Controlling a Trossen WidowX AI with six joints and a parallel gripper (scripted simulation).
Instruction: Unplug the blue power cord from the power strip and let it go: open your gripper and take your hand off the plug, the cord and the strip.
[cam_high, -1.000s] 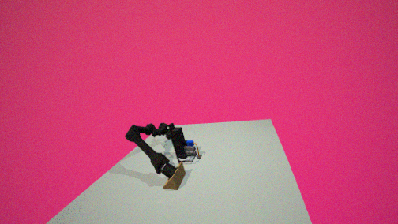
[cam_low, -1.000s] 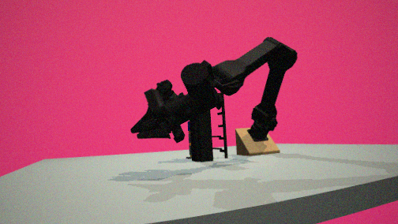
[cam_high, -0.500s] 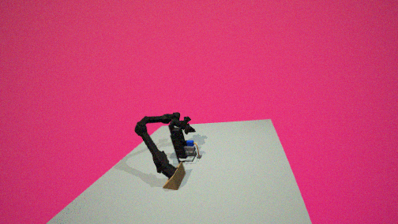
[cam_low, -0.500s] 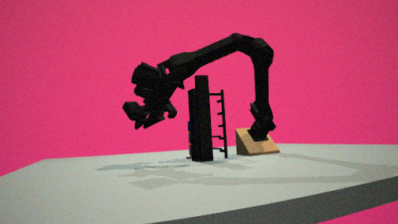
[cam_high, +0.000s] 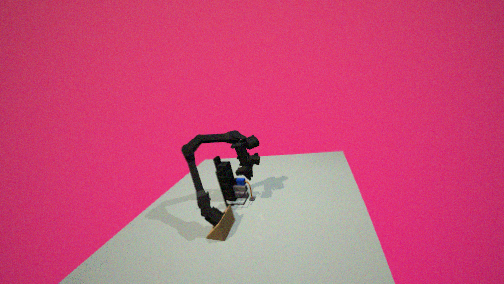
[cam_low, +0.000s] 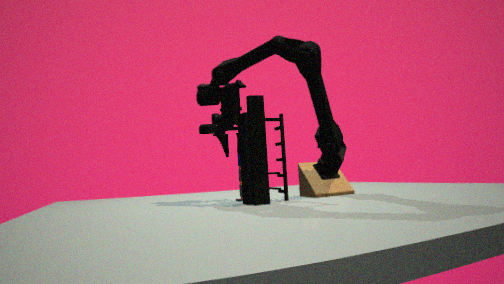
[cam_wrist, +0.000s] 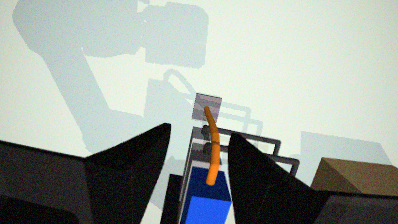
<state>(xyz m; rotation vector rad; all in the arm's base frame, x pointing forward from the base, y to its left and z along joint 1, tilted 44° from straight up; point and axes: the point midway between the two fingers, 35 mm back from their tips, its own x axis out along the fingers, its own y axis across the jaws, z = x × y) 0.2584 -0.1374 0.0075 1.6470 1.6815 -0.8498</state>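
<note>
Now: gripper tip 8 cm to the right of the blue plug and 1 cm past it.
</note>
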